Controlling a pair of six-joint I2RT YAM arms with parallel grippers.
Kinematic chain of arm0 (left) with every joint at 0, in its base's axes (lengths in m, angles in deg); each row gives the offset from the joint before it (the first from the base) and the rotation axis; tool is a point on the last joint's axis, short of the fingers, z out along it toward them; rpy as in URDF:
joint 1: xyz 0 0 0.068 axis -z
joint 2: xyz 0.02 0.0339 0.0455 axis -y
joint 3: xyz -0.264 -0.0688 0 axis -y
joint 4: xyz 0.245 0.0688 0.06 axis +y
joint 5: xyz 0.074 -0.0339 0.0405 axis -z
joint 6: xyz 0.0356 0 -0.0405 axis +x
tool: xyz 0 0 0 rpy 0 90 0
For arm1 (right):
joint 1: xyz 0 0 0.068 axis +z
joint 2: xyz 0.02 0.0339 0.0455 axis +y
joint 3: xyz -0.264 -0.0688 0 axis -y
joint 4: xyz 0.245 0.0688 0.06 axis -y
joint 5: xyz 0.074 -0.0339 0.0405 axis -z
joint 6: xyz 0.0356 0 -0.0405 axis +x
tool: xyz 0 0 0 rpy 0 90 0
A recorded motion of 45 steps. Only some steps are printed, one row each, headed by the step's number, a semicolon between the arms.
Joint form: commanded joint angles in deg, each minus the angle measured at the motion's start. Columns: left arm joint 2, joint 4, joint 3, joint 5, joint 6, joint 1; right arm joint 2, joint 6, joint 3, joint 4, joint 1, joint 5.
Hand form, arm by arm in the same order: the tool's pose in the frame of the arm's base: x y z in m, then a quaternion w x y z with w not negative. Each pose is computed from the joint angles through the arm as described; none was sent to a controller.
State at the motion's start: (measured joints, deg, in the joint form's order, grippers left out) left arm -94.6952 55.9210 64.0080 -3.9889 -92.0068 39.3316; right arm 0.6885 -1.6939 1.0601 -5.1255 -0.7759 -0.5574
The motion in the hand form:
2: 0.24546 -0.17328 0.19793 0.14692 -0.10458 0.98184 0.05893; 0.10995 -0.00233 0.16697 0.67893 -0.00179 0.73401 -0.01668
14: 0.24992 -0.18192 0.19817 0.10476 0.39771 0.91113 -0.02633; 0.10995 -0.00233 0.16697 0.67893 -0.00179 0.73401 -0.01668
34: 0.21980 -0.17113 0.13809 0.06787 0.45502 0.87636 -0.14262; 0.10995 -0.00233 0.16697 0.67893 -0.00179 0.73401 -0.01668
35: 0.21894 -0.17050 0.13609 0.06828 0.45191 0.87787 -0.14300; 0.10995 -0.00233 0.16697 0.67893 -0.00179 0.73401 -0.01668
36: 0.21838 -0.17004 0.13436 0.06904 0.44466 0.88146 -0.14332; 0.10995 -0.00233 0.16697 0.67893 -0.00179 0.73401 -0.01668
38: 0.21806 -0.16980 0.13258 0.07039 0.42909 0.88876 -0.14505; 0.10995 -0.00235 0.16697 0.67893 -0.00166 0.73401 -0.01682
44: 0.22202 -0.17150 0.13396 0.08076 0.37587 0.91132 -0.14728; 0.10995 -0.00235 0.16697 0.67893 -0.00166 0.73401 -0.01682
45: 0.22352 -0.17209 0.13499 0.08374 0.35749 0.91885 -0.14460; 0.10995 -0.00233 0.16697 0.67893 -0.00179 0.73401 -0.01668
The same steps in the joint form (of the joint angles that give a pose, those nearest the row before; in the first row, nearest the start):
2: -0.42 -4.02 0.90 -12.48 43.85 -2.19; -0.52 0.15 -0.61 0.40 -0.41 0.64
14: -0.44 -8.48 0.96 4.35 103.12 -3.32; -0.52 0.15 -0.61 0.40 -0.41 0.64
34: -0.46 -21.57 -14.10 18.97 109.50 -3.32; -0.52 0.15 -0.61 0.40 -0.41 0.64
35: -0.46 -22.23 -14.64 18.97 109.09 -3.32; -0.52 0.15 -0.61 0.40 -0.41 0.64
36: -0.46 -22.93 -15.13 18.91 108.13 -3.32; -0.52 0.15 -0.61 0.40 -0.41 0.64
38: -0.46 -23.91 -15.65 18.88 106.07 -3.32; -0.52 0.15 -0.61 0.40 -0.42 0.65
44: -0.44 -25.81 -15.50 18.18 99.27 -3.43; -0.52 0.15 -0.61 0.40 -0.42 0.65
45: -0.44 -26.10 -15.26 17.53 96.98 -3.43; -0.52 0.15 -0.61 0.40 -0.41 0.64

